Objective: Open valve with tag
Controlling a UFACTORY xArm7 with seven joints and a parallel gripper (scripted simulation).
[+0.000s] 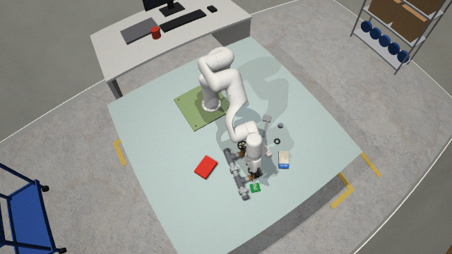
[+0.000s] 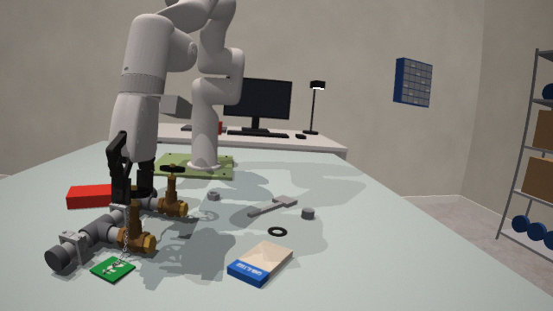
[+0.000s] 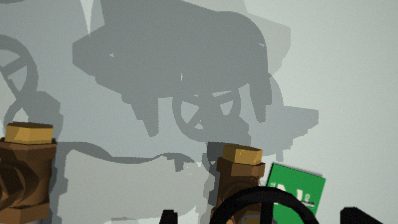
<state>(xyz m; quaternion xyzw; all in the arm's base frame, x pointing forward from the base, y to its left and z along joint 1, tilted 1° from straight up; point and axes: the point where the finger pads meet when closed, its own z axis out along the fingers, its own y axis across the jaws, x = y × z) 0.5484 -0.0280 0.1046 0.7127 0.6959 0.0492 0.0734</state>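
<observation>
My hand is 80 mm short of the green tag, 20 mm to the left of it and 100 mm above it. The rest, counted from my hand: box: 10 mm ahead, 220 mm to the left, 100 mm below; nut: 280 mm behind, 100 mm to the left, 100 mm below; red block: 170 mm behind, 200 mm to the right, 90 mm below.
</observation>
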